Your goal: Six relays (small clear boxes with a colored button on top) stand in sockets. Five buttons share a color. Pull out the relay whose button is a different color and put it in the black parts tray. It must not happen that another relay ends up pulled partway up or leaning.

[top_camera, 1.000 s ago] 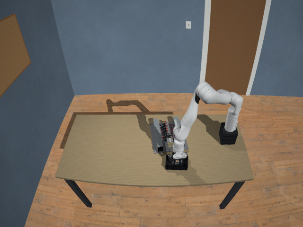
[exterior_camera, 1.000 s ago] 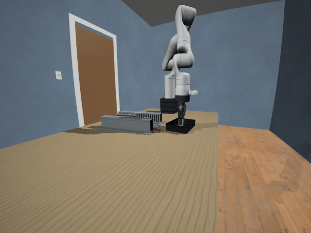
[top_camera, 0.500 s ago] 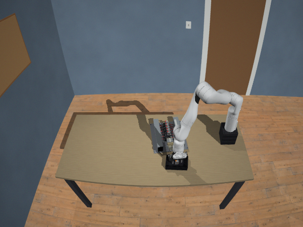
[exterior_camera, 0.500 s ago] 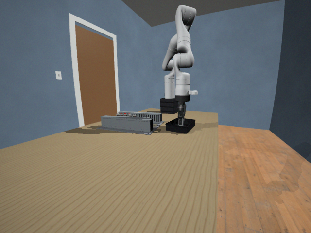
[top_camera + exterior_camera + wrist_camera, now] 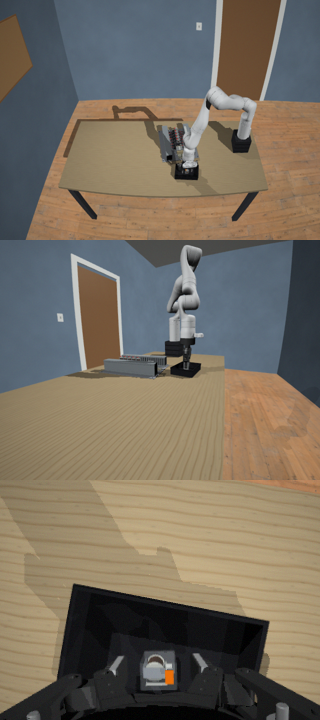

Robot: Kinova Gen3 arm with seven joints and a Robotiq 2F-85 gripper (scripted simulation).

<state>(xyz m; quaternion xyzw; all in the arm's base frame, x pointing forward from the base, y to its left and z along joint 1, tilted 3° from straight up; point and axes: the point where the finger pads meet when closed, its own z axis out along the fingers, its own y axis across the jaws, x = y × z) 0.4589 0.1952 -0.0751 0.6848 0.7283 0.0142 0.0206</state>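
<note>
My gripper is now 10 mm above the clear relay. Also, from my hand: grey panel: 40 mm ahead, 280 mm to the right, 30 mm below; then black parts tray: 20 mm below.
</note>
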